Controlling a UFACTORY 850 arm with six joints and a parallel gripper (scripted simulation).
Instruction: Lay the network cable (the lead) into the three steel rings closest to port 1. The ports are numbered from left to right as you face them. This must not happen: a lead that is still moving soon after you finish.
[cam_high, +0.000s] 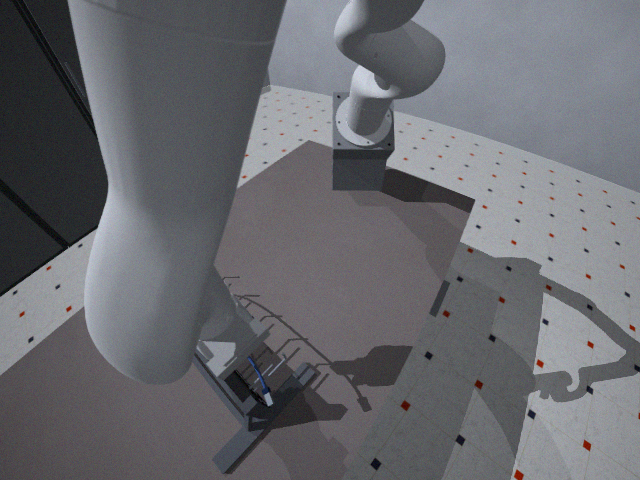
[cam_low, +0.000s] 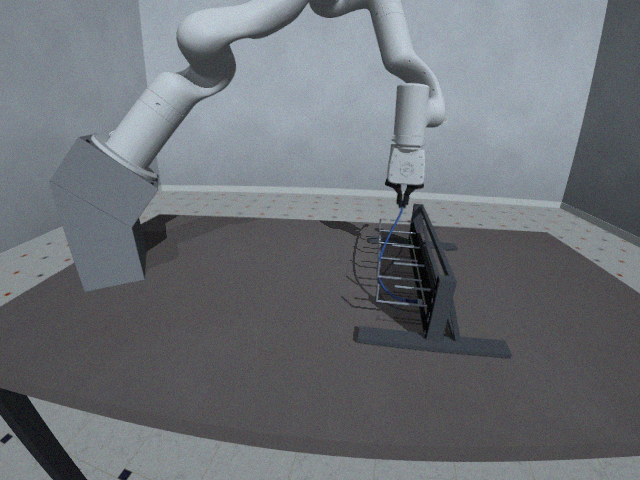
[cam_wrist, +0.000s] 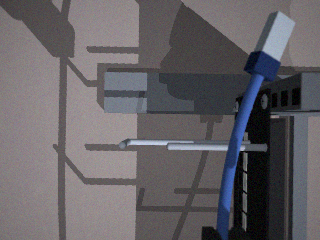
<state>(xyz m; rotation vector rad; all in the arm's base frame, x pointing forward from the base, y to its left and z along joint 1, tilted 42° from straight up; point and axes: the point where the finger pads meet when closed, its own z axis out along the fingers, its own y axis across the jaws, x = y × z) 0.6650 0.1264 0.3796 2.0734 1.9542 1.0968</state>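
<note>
Now: hand 100 mm to the right of the plug, 20 mm above it and 10 mm short of it. Round my hand: dark patch panel: 140 mm to the right, 110 mm below, 70 mm ahead.
</note>
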